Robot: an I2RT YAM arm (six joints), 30 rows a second.
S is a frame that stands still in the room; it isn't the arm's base.
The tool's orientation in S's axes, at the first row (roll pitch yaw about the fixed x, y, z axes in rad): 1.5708, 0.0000, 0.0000
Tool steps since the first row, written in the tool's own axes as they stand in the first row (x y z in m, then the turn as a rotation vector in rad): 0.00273, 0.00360, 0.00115, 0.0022, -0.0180, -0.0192; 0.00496, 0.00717, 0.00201, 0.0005, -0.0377, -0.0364; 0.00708, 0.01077, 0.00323, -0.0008, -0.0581, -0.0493; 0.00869, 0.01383, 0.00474, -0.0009, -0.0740, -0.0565; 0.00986, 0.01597, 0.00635, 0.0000, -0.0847, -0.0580; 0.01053, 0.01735, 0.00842, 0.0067, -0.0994, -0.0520; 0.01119, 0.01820, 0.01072, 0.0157, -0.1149, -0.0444; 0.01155, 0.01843, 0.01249, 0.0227, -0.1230, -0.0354; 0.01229, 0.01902, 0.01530, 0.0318, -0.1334, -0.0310
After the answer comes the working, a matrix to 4 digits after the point.
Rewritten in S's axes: 0.00273, -0.00115, 0.00360, 0.0022, 0.0192, -0.0180; 0.00496, -0.00201, 0.00717, 0.0005, 0.0364, -0.0377; 0.00708, -0.00323, 0.01077, -0.0008, 0.0493, -0.0581; 0.00869, -0.00474, 0.01383, -0.0009, 0.0565, -0.0740; 0.00986, -0.00635, 0.01597, 0.0000, 0.0580, -0.0847; 0.01053, -0.00842, 0.01735, 0.0067, 0.0520, -0.0994; 0.01119, -0.01072, 0.01820, 0.0157, 0.0444, -0.1149; 0.01155, -0.01249, 0.01843, 0.0227, 0.0354, -0.1230; 0.01229, -0.01530, 0.01902, 0.0318, 0.0310, -0.1334
The tool's axes in the first row as the columns of a matrix, in S's axes (rounded; the answer above uses it unrounded):
1.0000, 0.0000, 0.0000
0.0000, 0.0000, -1.0000
0.0000, 1.0000, 0.0000

